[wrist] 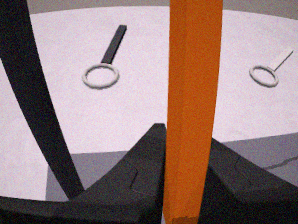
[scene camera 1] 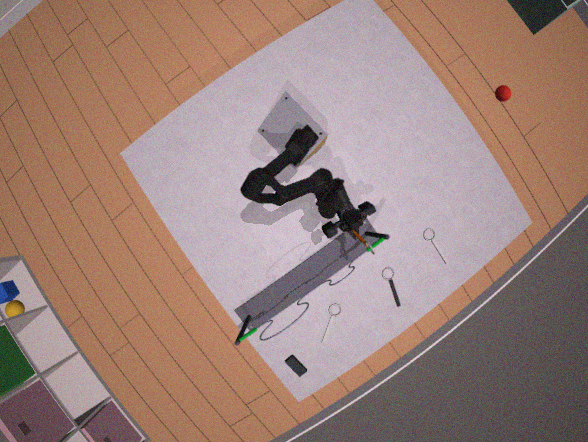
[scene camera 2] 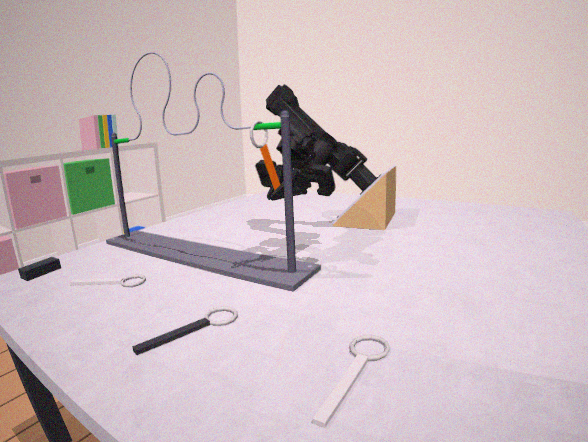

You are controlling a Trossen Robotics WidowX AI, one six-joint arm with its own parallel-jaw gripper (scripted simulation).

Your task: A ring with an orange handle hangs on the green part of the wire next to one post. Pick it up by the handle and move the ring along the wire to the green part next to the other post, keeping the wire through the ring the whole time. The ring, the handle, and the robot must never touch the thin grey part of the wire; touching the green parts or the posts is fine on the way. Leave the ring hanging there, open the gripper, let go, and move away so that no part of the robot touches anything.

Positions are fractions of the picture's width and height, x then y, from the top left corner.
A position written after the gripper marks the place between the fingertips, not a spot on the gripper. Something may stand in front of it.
Note:
In view: the gripper (scene camera 2: 0.46,0.45).
The gripper shows as well in the wrist view (wrist: 0.58,0.60) and in scene camera 1 (scene camera 1: 0.61,0.54).

